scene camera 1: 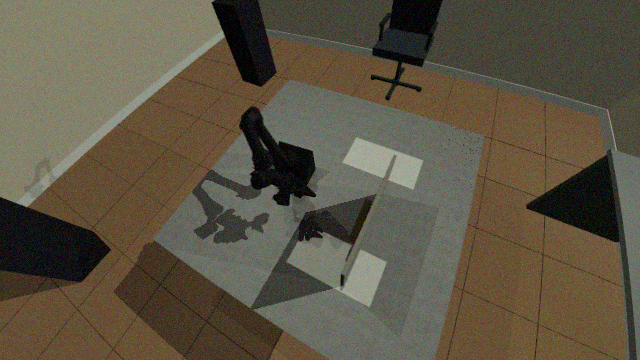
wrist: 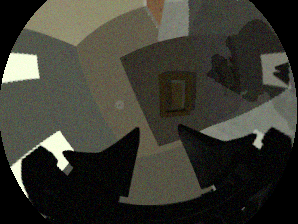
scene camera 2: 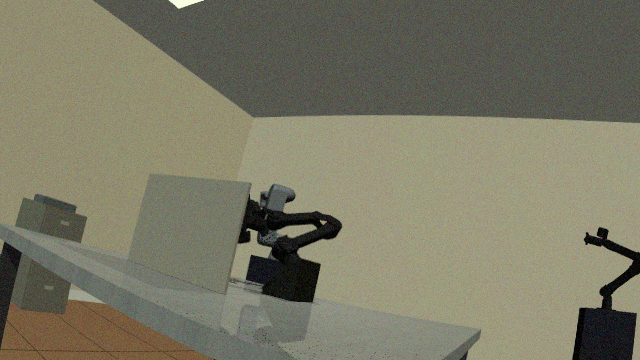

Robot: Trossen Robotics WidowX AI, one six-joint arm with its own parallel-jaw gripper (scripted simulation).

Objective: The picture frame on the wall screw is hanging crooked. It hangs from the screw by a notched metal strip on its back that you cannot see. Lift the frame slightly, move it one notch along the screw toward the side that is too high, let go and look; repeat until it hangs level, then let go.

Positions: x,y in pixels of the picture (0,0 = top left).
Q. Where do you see a thin upright wall panel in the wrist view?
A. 178,55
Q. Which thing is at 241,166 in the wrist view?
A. My gripper.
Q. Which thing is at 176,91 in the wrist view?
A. A picture frame.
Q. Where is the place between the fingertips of my gripper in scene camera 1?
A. At 314,194
